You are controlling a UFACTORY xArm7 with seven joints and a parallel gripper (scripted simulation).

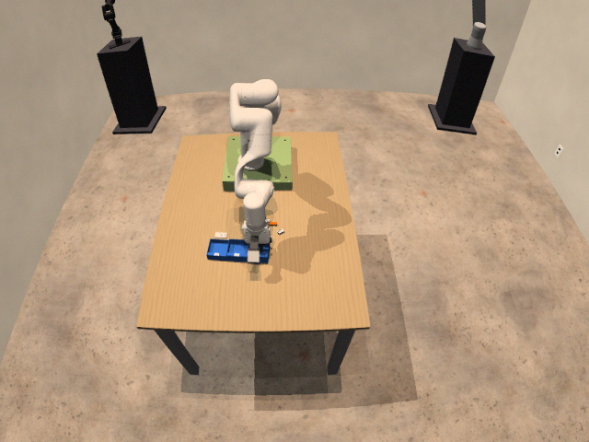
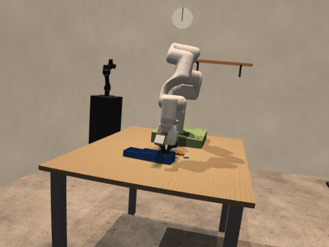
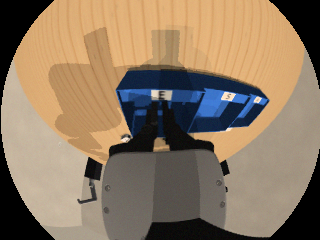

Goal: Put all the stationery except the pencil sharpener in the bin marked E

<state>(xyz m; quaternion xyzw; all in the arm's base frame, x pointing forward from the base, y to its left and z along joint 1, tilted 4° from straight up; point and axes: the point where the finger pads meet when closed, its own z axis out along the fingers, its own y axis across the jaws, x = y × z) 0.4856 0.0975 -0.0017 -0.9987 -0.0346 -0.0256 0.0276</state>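
Now: hand 120 mm past the black item, 60 mm to the left of it and 30 mm above it. The rest, counted from my hand: orange stick (150 mm behind, 30 mm to the left, 30 mm below); then blue bin tray (10 mm ahead, 80 mm to the right, 10 mm below); then white flat piece (70 mm behind, 170 mm to the right, 30 mm below).
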